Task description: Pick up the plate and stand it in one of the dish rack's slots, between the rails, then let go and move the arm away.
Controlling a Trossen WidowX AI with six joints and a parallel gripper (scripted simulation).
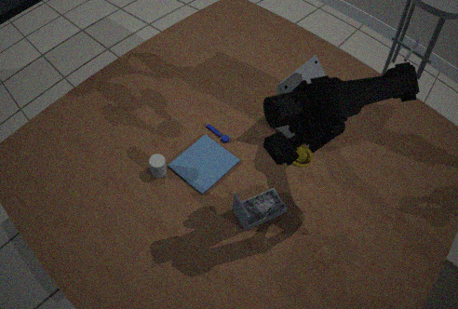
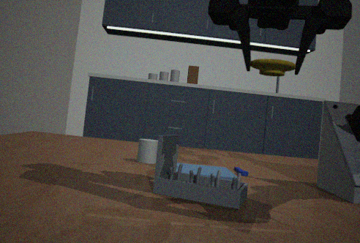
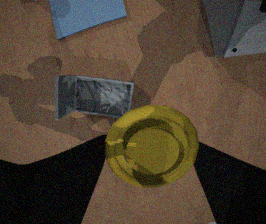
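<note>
The grey dish rack lies 8 cm ahead of my gripper tip, 3 cm to the right of it and 16 cm below it. Round my gripper tip: yellow plate: 1 cm above; blue spoon: 4 cm behind, 27 cm to the right, 18 cm below; blue mat: 6 cm ahead, 23 cm to the right, 18 cm below.
</note>
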